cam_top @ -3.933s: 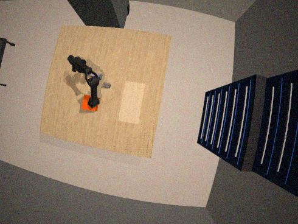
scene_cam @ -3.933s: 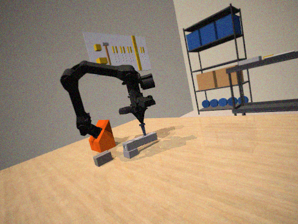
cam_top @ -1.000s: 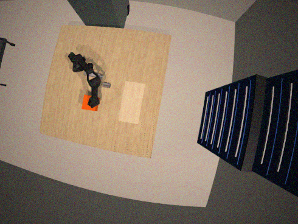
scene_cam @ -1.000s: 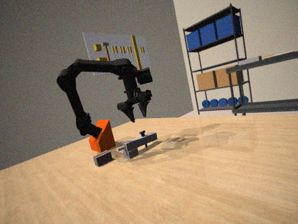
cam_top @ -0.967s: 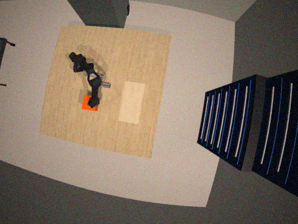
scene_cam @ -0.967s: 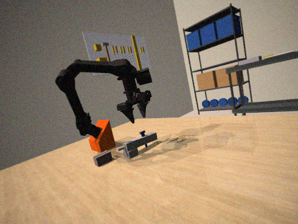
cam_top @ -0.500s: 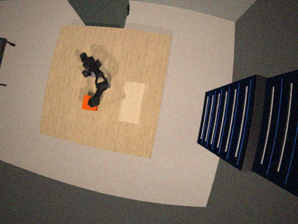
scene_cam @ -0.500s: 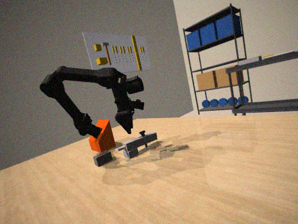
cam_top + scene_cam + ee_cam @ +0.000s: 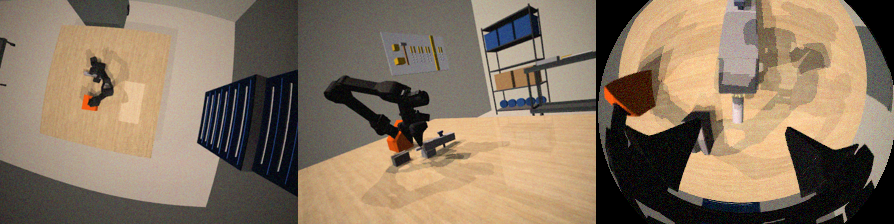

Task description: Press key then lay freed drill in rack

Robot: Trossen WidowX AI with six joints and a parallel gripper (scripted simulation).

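My gripper tip is now 10 mm past the drill, 60 mm to the right of it and 30 mm above it. The rest, counted from my gripper tip: blue T-shaped piece 20 mm behind, 140 mm to the left, 20 mm below; grey holder block 20 mm behind, 110 mm to the left, 40 mm below.
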